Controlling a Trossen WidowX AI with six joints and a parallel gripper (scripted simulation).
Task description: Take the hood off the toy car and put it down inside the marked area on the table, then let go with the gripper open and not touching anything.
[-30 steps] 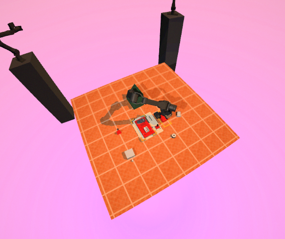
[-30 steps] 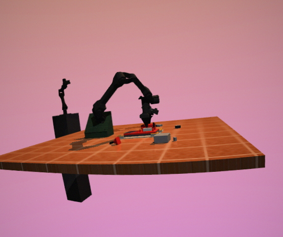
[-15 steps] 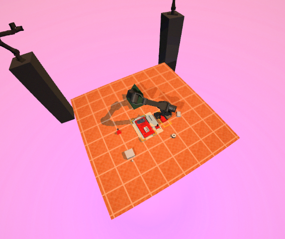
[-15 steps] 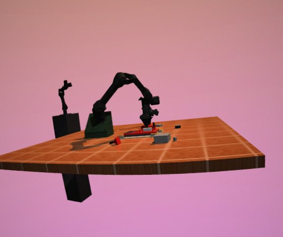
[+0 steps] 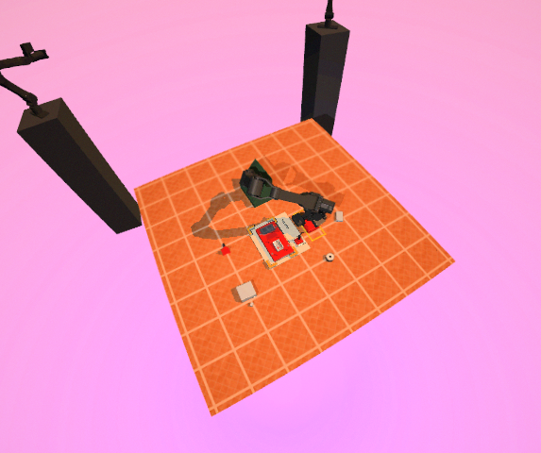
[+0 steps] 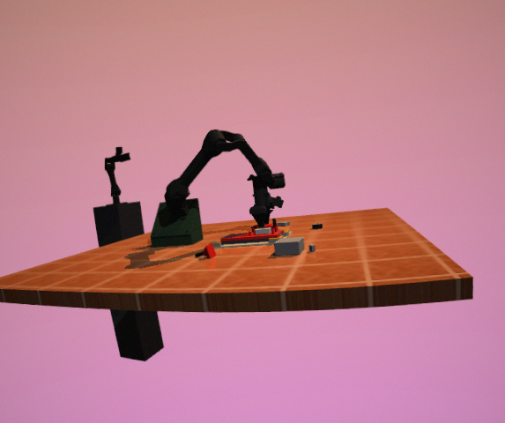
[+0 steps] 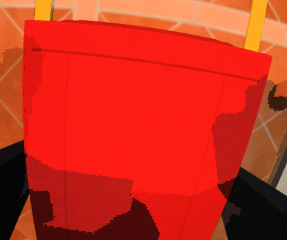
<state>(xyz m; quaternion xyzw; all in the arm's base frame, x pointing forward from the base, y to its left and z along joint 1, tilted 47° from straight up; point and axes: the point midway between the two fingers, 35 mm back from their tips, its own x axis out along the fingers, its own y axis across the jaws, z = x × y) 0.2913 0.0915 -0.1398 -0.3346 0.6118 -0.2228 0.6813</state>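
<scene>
Now: gripper tip 10 mm below the red hood.
</scene>
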